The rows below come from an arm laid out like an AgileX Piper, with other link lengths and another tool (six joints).
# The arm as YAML. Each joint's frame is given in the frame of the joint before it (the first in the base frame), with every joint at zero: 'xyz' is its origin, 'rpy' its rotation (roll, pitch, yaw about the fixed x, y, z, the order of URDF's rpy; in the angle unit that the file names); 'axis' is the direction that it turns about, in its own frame. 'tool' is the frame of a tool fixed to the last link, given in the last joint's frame.
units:
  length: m
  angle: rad
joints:
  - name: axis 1
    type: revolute
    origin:
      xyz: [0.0, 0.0, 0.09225]
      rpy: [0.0, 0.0, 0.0]
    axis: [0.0, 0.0, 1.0]
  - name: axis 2
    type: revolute
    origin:
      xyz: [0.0, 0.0, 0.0]
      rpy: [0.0, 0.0, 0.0]
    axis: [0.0, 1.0, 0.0]
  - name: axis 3
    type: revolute
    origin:
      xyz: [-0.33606, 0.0, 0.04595]
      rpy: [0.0, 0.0, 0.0]
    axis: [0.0, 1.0, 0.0]
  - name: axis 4
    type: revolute
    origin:
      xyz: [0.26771, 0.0, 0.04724]
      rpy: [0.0, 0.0, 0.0]
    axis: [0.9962, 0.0, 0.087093]
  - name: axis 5
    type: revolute
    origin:
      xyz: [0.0, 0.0, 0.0]
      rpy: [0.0, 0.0, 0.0]
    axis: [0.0, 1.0, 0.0]
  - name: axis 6
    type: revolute
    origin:
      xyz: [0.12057, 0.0, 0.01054]
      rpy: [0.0, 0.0, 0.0]
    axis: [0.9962, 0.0, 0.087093]
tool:
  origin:
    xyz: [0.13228, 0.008, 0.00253]
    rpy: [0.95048, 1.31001, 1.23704]
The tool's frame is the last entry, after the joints.
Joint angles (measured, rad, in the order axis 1, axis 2, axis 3, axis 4, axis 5, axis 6), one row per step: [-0.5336, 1.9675, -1.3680, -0.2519, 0.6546, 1.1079]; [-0.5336, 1.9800, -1.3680, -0.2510, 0.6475, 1.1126]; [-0.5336, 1.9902, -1.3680, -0.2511, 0.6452, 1.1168]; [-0.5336, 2.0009, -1.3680, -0.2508, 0.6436, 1.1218]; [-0.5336, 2.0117, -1.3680, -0.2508, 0.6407, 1.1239]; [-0.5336, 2.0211, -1.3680, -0.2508, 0.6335, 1.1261]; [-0.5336, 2.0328, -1.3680, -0.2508, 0.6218, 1.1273]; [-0.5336, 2.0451, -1.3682, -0.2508, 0.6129, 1.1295]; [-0.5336, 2.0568, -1.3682, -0.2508, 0.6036, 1.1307]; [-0.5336, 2.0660, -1.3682, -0.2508, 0.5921, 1.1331]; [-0.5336, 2.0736, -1.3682, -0.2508, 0.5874, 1.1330]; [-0.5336, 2.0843, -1.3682, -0.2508, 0.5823, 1.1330]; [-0.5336, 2.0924, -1.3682, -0.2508, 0.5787, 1.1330]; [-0.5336, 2.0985, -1.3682, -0.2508, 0.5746, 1.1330]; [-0.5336, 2.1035, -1.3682, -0.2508, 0.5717, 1.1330]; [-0.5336, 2.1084, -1.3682, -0.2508, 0.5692, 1.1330]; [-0.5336, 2.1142, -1.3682, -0.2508, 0.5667, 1.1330]
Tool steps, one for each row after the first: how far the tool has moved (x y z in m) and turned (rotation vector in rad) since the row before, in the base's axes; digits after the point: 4 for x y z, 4 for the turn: [0.0011, -0.0001, -0.0059, 0.0055, 0.0024, -0.0032]; [0.0000, 0.0001, -0.0051, 0.0053, 0.0054, -0.0033]; [-0.0002, 0.0002, -0.0054, 0.0063, 0.0060, -0.0044]; [0.0000, 0.0002, -0.0054, 0.0049, 0.0060, -0.0013]; [0.0010, -0.0002, -0.0043, 0.0026, 0.0009, -0.0005]; [0.0019, -0.0004, -0.0051, 0.0018, -0.0009, 0.0013]; [0.0012, -0.0002, -0.0056, 0.0034, 0.0017, -0.0002]; [0.0012, -0.0002, -0.0054, 0.0028, 0.0013, 0.0008]; [0.0019, -0.0004, -0.0038, 0.0010, -0.0032, 0.0001]; [0.0004, 0.0000, -0.0036, 0.0021, 0.0023, 0.0010]; [0.0002, 0.0002, -0.0052, 0.0036, 0.0046, 0.0010]; [0.0001, 0.0002, -0.0040, 0.0028, 0.0037, 0.0007]; [0.0004, 0.0000, -0.0029, 0.0016, 0.0015, 0.0008]; [0.0002, 0.0001, -0.0024, 0.0015, 0.0017, 0.0006]; [0.0001, 0.0001, -0.0024, 0.0016, 0.0019, 0.0005]; [0.0000, 0.0002, -0.0029, 0.0020, 0.0027, 0.0005]
